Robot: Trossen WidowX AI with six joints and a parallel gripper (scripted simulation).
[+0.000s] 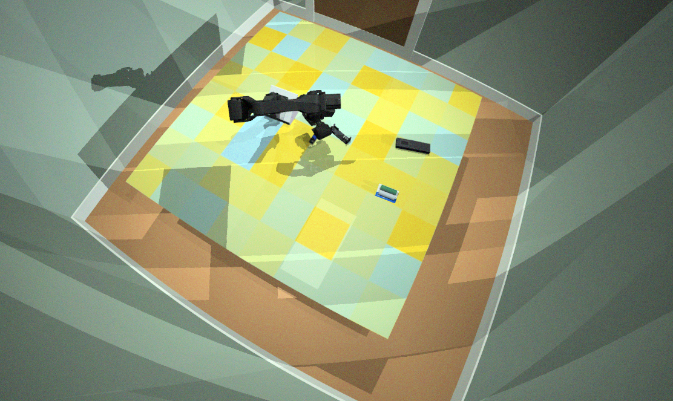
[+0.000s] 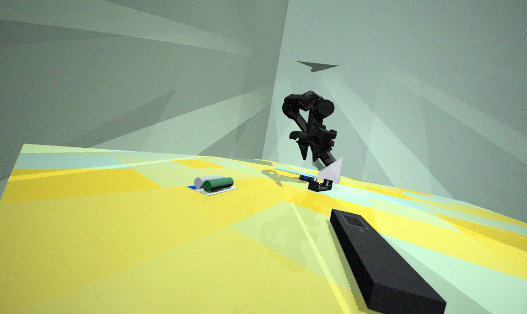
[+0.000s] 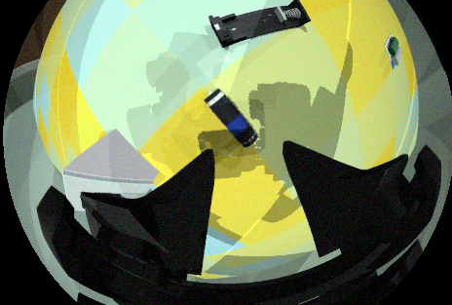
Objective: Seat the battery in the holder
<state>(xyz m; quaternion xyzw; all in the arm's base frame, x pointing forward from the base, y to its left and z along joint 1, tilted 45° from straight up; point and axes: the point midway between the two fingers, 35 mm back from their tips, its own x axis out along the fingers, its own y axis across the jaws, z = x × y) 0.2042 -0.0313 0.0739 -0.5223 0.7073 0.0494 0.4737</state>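
Now: gripper tip 10 mm past the battery, 10 mm to the right of it and 70 mm above it. Also, from my gripper tip: long black box (420 mm ahead, 150 mm to the left, 70 mm below).
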